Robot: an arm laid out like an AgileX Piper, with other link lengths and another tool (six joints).
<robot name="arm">
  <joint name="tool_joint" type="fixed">
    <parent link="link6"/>
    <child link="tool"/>
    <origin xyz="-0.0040 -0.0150 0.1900" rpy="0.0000 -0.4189 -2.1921"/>
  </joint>
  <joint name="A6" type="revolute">
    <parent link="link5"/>
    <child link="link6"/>
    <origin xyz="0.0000 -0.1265 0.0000" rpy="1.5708 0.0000 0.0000"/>
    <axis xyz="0 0 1"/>
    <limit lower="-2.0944" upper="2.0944"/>
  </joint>
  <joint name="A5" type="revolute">
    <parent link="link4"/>
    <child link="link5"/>
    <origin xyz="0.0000 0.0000 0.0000" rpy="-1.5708 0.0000 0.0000"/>
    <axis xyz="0 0 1"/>
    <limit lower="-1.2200" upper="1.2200"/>
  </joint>
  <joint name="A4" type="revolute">
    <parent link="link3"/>
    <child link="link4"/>
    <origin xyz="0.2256 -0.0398 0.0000" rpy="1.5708 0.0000 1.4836"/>
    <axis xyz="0 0 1"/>
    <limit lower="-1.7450" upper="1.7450"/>
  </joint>
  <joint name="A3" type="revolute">
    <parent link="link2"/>
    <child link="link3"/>
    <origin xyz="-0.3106 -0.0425 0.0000"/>
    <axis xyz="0 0 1"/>
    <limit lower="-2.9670" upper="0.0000"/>
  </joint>
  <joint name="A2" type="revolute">
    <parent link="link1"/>
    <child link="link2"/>
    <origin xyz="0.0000 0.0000 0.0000" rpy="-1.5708 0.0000 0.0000"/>
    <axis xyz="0 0 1"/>
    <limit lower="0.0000" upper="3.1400"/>
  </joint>
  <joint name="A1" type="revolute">
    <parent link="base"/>
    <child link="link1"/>
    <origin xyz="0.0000 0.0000 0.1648"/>
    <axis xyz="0 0 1"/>
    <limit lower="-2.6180" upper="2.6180"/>
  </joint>
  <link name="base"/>
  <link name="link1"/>
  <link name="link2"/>
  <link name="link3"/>
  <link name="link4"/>
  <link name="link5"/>
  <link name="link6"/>
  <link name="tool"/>
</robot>
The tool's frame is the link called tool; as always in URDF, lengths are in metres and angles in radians.
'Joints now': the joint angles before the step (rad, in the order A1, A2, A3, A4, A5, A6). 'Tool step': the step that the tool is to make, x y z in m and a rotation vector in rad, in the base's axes. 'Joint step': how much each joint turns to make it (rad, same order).
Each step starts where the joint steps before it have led.
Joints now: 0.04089, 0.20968, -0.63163, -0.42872, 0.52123, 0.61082
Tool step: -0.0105, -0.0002, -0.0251, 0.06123, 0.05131, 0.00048
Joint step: -0.00013, -0.04525, 0.00024, 0.06587, 0.09867, -0.01301
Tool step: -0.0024, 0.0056, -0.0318, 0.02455, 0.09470, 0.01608
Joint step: -0.00018, -0.00521, 0.00189, 0.07101, 0.09219, -0.04865
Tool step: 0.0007, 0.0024, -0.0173, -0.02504, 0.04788, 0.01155
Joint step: 0.00023, -0.00232, 0.02092, 0.01933, 0.02303, -0.04418
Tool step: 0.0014, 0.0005, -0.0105, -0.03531, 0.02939, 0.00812
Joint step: 0.00020, 0.00022, 0.01953, 0.00334, 0.00422, -0.03885
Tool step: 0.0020, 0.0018, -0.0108, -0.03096, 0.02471, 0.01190
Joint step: -0.00058, -0.00182, 0.02577, 0.00754, -0.00474, -0.03732
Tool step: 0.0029, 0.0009, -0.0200, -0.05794, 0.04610, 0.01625
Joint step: 0.00008, -0.00193, 0.04721, 0.00137, -0.00726, -0.05896
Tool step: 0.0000, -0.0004, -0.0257, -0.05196, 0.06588, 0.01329
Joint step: 0.00073, -0.00048, 0.04473, 0.00123, 0.01474, -0.05499
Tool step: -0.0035, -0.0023, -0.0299, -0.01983, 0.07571, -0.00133
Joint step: 0.00005, 0.00018, 0.04369, -0.00205, 0.03022, -0.01918
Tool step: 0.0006, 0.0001, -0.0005, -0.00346, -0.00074, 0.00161
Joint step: -0.00020, -0.00010, 0.00442, -0.00103, -0.00550, -0.00223
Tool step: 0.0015, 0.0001, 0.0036, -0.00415, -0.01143, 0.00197
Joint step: 0.00001, 0.00043, 0.00000, -0.00334, -0.01217, -0.00041
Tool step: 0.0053, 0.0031, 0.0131, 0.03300, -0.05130, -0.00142
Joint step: -0.00036, -0.00013, -0.00006, 0.00055, -0.04750, 0.03761
